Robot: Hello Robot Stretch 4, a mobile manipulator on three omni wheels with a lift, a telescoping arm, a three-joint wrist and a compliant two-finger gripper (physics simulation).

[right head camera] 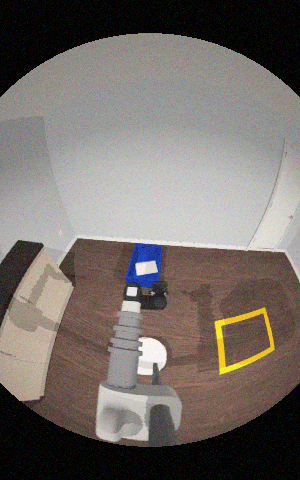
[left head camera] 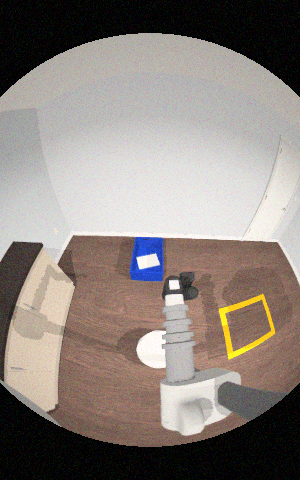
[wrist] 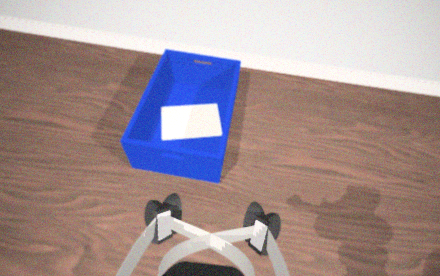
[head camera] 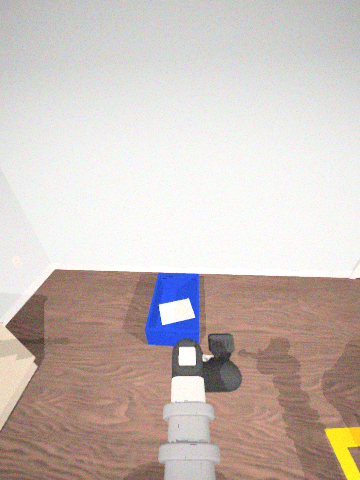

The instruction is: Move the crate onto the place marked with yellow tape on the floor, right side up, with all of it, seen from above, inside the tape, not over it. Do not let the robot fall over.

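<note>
The blue crate stands upright on the floor close to the back wall, with a white rectangle showing in it. The yellow tape outline lies on the floor to the right of the arm; part of it shows in the head view. My gripper is open and empty, its two fingertips apart, on the near side of the crate's near end in the wrist view. In the head views the wrist hides the fingers.
A pale cabinet with a dark top stands on the left. A white disc lies low beside the arm. The back wall with its white skirting is just behind the crate. A white door shows at the right.
</note>
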